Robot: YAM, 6 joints.
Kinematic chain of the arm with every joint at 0, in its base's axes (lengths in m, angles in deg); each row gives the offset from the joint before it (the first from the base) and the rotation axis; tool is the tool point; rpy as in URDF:
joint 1: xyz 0 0 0.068 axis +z
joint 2: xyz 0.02 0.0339 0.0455 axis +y
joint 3: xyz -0.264 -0.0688 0 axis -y
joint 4: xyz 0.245 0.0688 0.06 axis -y
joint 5: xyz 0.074 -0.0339 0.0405 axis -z
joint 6: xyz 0.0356 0 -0.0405 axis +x
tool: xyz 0 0 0 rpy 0 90 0
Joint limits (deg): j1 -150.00..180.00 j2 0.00..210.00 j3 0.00..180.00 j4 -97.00..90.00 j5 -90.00..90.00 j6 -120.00..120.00
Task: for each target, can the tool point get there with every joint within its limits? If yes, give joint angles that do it. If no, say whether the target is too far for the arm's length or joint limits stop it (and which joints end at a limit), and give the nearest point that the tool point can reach.
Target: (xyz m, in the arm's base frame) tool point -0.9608 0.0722 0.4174
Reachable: no: too far | nearest point -0.6140 0.0461 0.3054 | short by 0.365 m
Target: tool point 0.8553 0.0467 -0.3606
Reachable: no: too far | nearest point 0.5636 0.0308 -0.1951 | short by 0.336 m
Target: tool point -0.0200 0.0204 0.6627
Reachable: yes | joints 4.06 59.33 130.43 -27.18 -37.75 74.52
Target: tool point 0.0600 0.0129 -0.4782
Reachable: no: joint limits stop it (at a limit: joint 2) | nearest point 0.1096 0.0236 -0.3536 | short by 0.135 m
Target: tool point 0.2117 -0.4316 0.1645
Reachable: yes | joints -66.61 124.45 84.77 5.78 -40.25 -67.28
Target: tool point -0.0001 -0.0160 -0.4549
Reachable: no: joint limits stop it (at a limit: joint 2) | nearest point -0.0005 -0.0784 -0.3378 | short by 0.133 m
